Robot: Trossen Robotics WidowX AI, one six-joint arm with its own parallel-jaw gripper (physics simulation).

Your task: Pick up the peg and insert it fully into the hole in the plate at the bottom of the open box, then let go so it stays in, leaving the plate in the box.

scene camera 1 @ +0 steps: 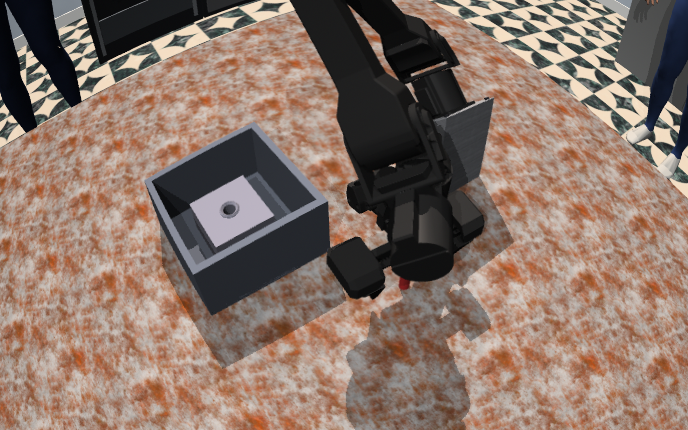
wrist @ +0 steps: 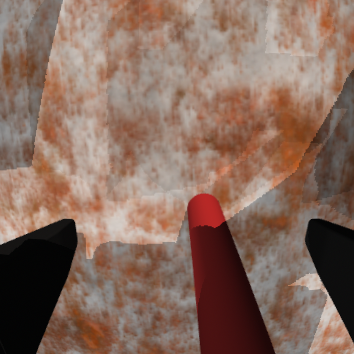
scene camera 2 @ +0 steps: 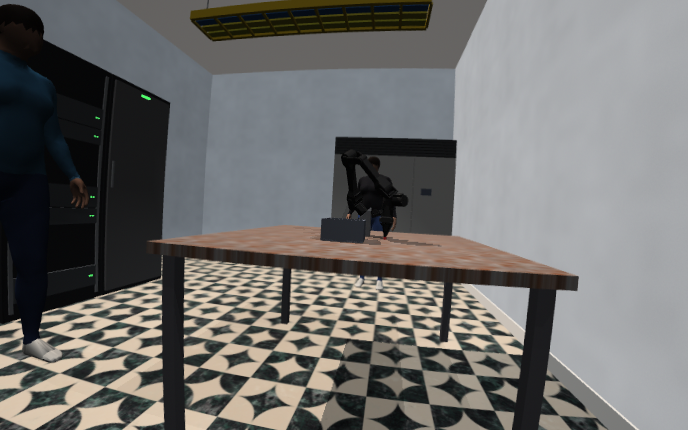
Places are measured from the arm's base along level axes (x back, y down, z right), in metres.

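Pixels of known places: gripper, between the fingertips: [scene camera 1: 402, 280] [wrist: 194, 231] [scene camera 2: 385, 236]; arm's base, origin of its link: [scene camera 1: 449, 112] [scene camera 2: 364, 213].
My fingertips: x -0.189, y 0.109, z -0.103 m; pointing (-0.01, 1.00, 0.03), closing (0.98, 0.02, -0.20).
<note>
Ahead of a thing's pixels: the offset from my fingertips to its middle. Level surfaces: height alone.
The red peg {dx +0.005, dy -0.022, dz +0.001 m} [scene camera 1: 403, 283] [scene camera 2: 385, 238] [wrist: 220, 270] stands on the table. In scene camera 1 most of it is hidden behind the gripper; in the wrist view its near end runs out of the bottom edge. My gripper [scene camera 2: 386, 233] [wrist: 194, 231] is open, pointing down low over the table, with one black finger on each side of the peg and a gap on both sides. The open dark grey box {dx -0.113, dy -0.031, dz +0.210 m} [scene camera 1: 268, 268] [scene camera 2: 342, 230] stands to the left of the gripper in scene camera 1. The pale square plate {dx -0.113, dy -0.017, dz +0.210 m} [scene camera 1: 248, 225] lies at its bottom, with a round, empty hole.
A grey upright block [scene camera 1: 469, 141] stands close behind and to the right of the gripper in scene camera 1, with a black arm-like part [scene camera 1: 438, 91] above it. The box's raised walls lie close to the gripper's left side. The table {dy +0.018 m} [scene camera 2: 355, 253] has an orange and white mottled top.
</note>
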